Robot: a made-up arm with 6 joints.
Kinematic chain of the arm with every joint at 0, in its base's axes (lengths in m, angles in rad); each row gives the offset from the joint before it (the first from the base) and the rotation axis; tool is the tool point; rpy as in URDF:
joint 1: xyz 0 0 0.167 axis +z
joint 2: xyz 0 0 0 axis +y
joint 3: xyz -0.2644 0 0.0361 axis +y
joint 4: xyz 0.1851 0 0.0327 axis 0.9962 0 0.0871
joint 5: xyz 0 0 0 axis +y
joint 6: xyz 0.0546 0 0.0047 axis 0.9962 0 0.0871
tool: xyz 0 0 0 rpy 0 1.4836 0
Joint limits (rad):
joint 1: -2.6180..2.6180
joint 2: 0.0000..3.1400
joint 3: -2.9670..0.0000
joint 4: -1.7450..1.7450
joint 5: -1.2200..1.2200
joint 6: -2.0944..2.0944
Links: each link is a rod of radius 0.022 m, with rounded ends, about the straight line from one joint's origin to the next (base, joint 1, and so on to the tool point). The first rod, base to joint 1, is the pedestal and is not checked.
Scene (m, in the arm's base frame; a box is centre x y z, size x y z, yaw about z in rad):
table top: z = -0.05
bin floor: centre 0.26 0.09 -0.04 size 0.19 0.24 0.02 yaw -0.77
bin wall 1: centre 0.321 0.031 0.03 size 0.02 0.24 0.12 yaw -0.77
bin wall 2: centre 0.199 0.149 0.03 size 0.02 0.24 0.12 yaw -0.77
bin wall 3: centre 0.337 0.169 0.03 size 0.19 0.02 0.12 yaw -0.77
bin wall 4: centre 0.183 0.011 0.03 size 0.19 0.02 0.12 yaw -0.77
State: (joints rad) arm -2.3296 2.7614 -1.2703 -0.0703 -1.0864 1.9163
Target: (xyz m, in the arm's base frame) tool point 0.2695 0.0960 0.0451
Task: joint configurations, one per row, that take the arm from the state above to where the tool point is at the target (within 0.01 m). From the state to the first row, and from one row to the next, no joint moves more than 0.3 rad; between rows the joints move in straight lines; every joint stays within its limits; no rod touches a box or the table.
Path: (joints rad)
1: -2.0430 2.7026 -1.2115 -0.1227 -1.1012 1.9163
2: -1.7565 2.6438 -1.1527 -0.1751 -1.1161 1.9163
3: -1.4699 2.5850 -1.0940 -0.2274 -1.1309 1.9163
4: -1.1834 2.5262 -1.0352 -0.2798 -1.1458 1.9163
5: -0.8968 2.4674 -0.9764 -0.3322 -1.1606 1.9163
6: -0.6103 2.4086 -0.9176 -0.3846 -1.1755 1.9163
7: -0.3237 2.3498 -0.8588 -0.4370 -1.1903 1.9163
8: -0.0372 2.2910 -0.8000 -0.4893 -1.2052 1.9163
9: 0.2494 2.2322 -0.7413 -0.5417 -1.2200 1.9163
10: 0.2518 2.4435 -0.8070 -0.5298 -1.2039 1.9163
11: 0.2542 2.6547 -0.8726 -0.5179 -1.1878 1.9163

